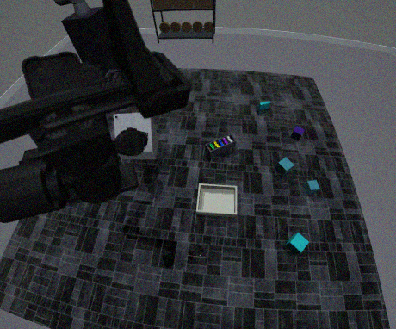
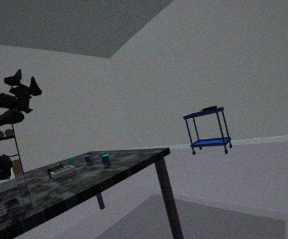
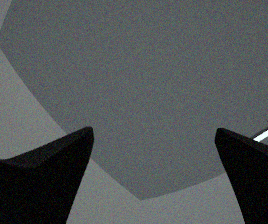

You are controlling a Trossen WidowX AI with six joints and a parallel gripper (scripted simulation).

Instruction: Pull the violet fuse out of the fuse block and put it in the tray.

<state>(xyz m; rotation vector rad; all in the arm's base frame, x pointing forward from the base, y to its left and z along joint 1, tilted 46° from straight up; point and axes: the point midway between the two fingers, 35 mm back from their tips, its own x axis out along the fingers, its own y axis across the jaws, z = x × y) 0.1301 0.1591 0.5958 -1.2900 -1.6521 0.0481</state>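
My gripper tip is 90 mm short of the violet fuse, 390 mm to the right of it and 600 mm above it. Also, from my gripper tip: tray 90 mm ahead, 150 mm to the left, 620 mm below; then purple cube 400 mm ahead, 510 mm to the left, 600 mm below.
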